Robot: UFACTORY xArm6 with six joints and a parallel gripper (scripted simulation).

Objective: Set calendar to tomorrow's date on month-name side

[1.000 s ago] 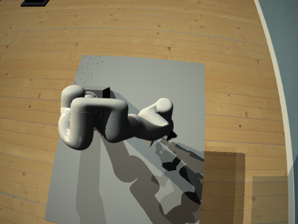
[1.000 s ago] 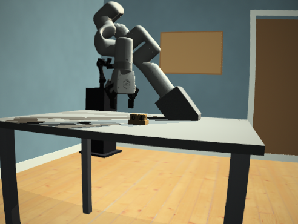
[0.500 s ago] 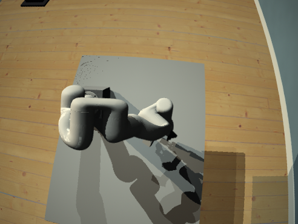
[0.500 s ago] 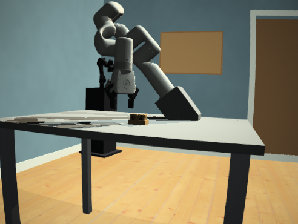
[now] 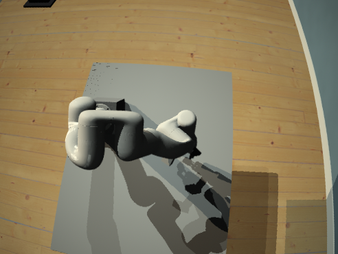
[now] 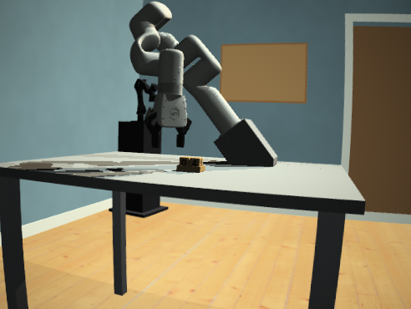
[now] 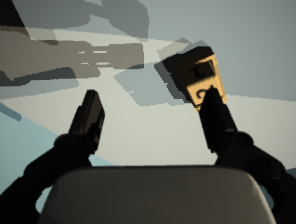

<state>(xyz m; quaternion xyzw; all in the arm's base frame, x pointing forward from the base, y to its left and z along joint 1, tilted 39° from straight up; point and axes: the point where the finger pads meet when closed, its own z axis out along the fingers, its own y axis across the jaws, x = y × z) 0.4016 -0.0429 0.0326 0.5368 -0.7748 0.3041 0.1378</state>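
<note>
Right now the wooden number cube is 50 mm below my hand, 50 mm behind it and 40 mm to the left of it. Round my hand: wooden calendar tray (70 mm below, 60 mm to the left, 50 mm behind).
</note>
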